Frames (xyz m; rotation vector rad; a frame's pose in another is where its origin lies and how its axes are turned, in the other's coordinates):
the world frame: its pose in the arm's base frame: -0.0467 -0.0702 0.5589 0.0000 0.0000 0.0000
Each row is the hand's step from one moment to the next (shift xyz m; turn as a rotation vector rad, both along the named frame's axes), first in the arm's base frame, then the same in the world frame.
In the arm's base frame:
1: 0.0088 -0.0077 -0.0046 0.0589 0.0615 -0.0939
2: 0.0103 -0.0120 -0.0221 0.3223 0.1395 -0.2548
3: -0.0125 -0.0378 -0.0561 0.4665 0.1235 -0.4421
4: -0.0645 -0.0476 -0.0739 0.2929 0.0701 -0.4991
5: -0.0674 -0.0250 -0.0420 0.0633 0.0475 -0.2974
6: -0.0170 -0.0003 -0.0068 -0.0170 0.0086 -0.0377
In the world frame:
1: 0.0088 -0.0077 -0.0046 0.0589 0.0615 -0.0939
2: 0.0103 -0.0120 -0.0221 0.3223 0.1395 -0.2548
3: -0.0125 -0.0378 -0.0561 0.4665 0.1235 -0.4421
4: -0.0645 -0.0476 -0.0739 0.2929 0.0701 -0.4991
5: -0.0674 -0.0250 -0.0420 0.0633 0.0475 -0.2974
6: -0.0170 -0.0003 -0.0068 -0.0170 0.0086 -0.0377

